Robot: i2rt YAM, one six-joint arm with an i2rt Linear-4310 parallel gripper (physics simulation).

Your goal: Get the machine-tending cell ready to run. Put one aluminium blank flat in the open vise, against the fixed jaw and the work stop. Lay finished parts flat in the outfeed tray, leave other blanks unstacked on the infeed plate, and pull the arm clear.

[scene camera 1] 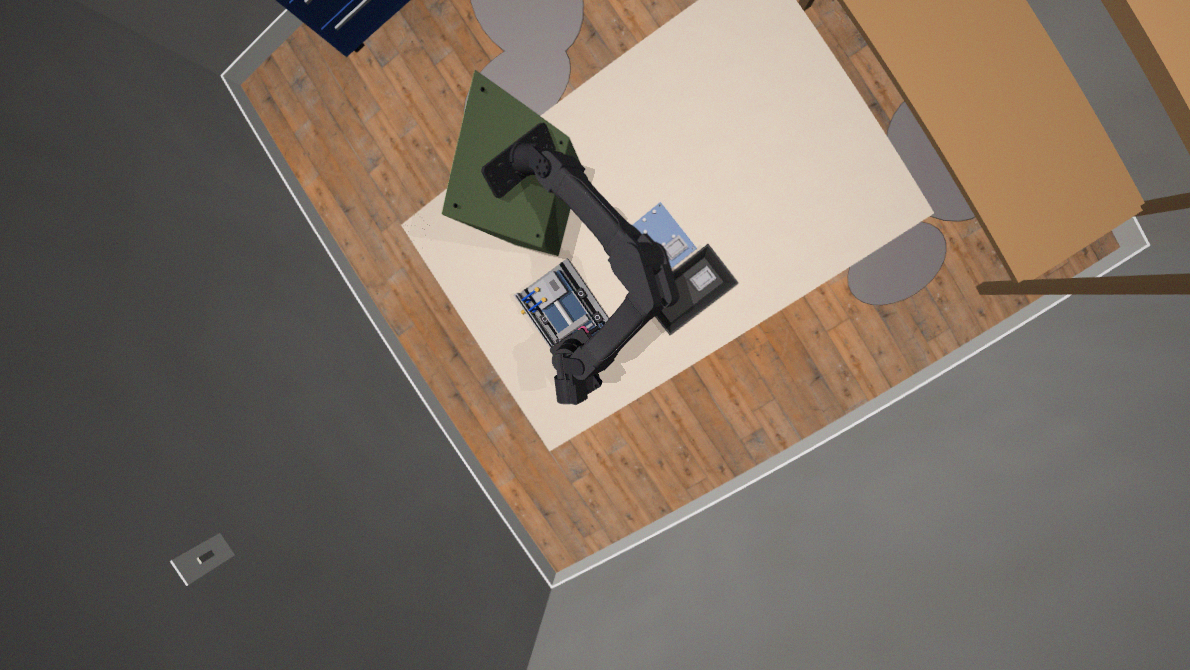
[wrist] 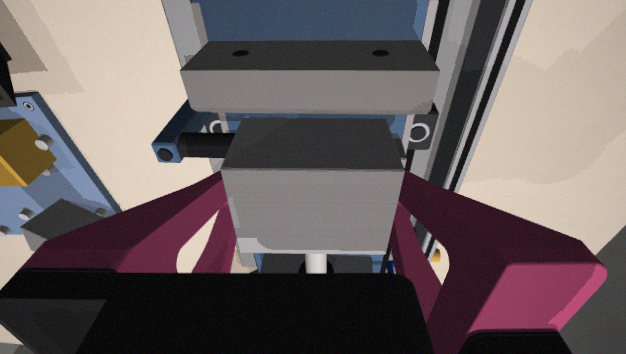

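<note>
My gripper is shut on a grey aluminium blank, held over the vise. In the wrist view a grey vise jaw with two holes lies just beyond the blank, with a gap between in the picture. A black work stop on a blue bracket is left of the blank. The blank hides part of the vise; its height over the bed is unclear. A pale part lies in the dark outfeed tray. Another pale piece is on the blue infeed plate.
In the wrist view a blue pinned plate bears a yellow block and a grey block. A rail runs along the vise's right. The arm crosses beside the tray from the green base. A rod shows below the blank.
</note>
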